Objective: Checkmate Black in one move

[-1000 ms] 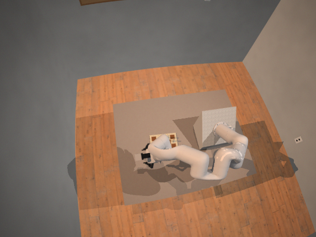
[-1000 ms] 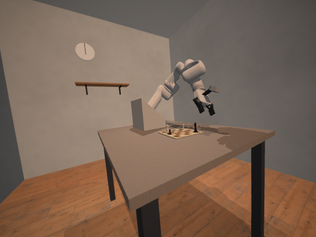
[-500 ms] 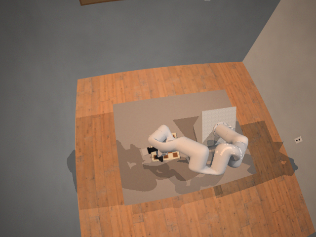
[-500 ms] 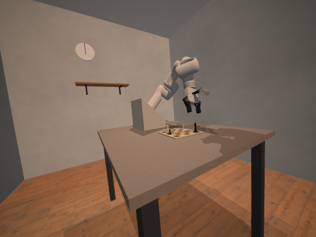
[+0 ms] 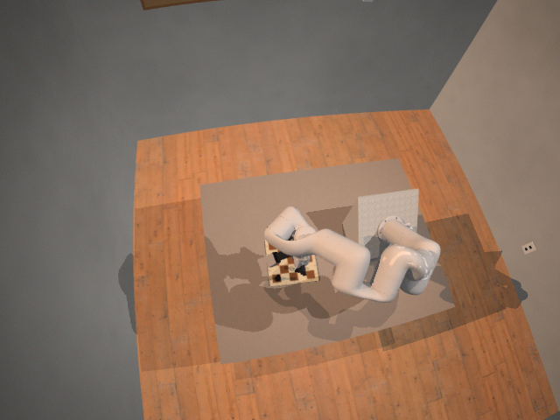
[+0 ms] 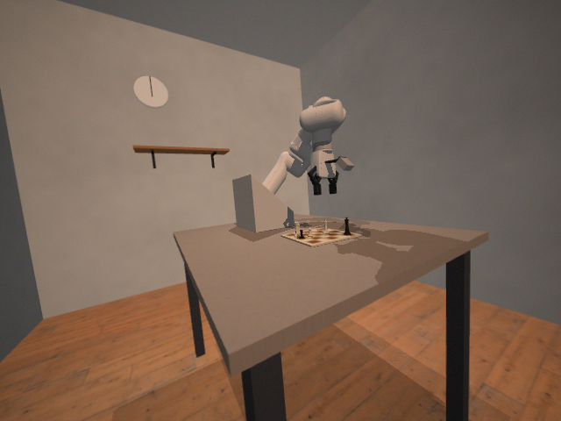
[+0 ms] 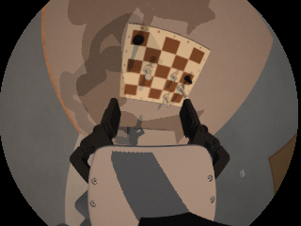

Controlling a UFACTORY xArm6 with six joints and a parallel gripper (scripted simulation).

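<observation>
My hand is 1 cm past the chessboard, 4 cm to the left of it and 16 cm above it. From my hand the other things lie so: black pawn (2 cm behind, 12 cm to the right, 15 cm below); tall black piece (7 cm ahead, 3 cm to the left, 13 cm below).
</observation>
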